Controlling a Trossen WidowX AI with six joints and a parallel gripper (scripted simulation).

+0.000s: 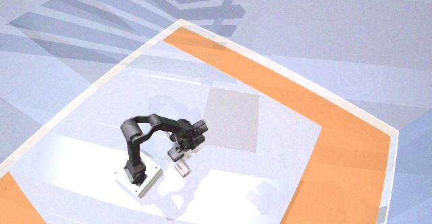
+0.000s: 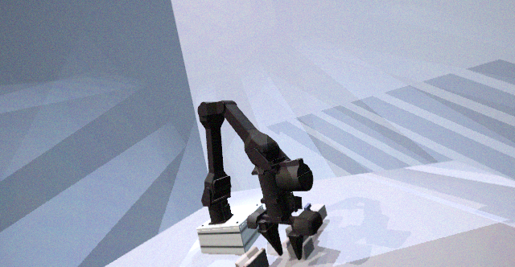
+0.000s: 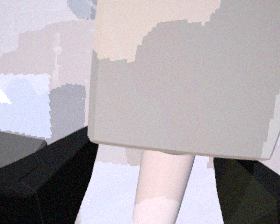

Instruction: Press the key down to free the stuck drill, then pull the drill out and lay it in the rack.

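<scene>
Now: gripper tip 20 mm short of the pale drill cylinder, 50 mm to the right of it and 30 mm below it. Also, from my gripper tip: rack 90 mm behind, 30 mm to the right; blue key 40 mm ahead, 130 mm to the left, 30 mm above; block 40 mm ahead, 110 mm to the left, 20 mm above.
</scene>
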